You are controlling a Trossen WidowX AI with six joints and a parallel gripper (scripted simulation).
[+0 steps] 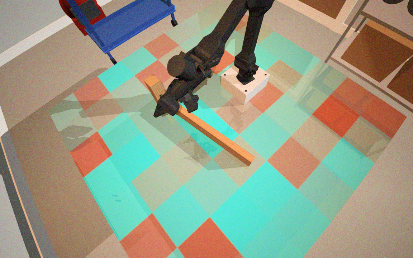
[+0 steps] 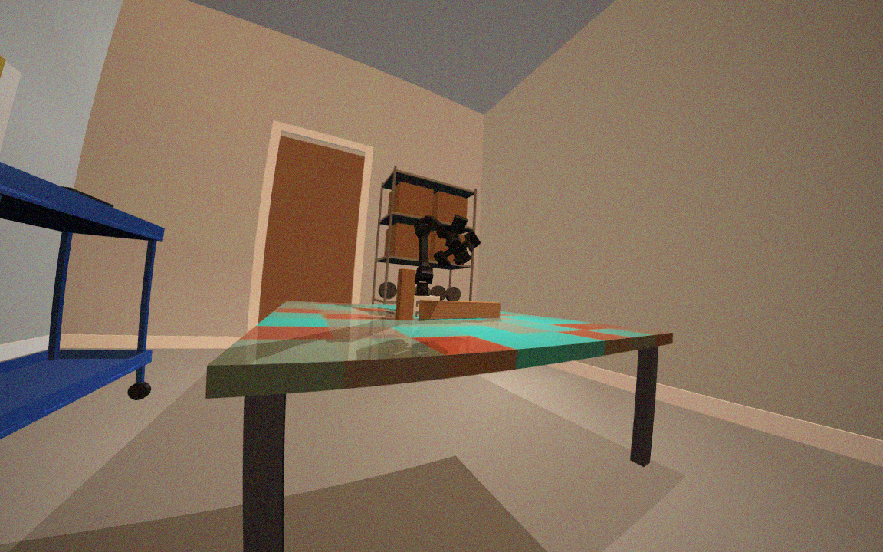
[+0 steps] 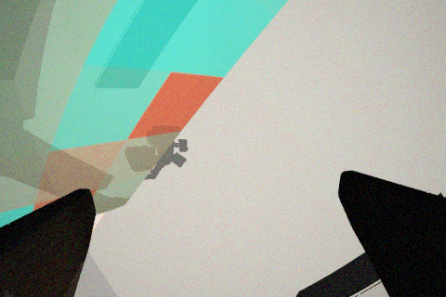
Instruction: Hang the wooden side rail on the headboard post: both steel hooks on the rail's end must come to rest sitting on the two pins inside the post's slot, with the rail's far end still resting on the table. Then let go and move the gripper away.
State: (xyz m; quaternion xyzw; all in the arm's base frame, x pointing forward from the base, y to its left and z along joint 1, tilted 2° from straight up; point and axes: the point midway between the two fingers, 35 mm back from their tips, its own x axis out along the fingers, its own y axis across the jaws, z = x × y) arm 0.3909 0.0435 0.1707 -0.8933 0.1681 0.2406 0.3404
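Now: gripper tip 4 cm past the headboard post, 19 cm to the left of it and 15 cm above it.
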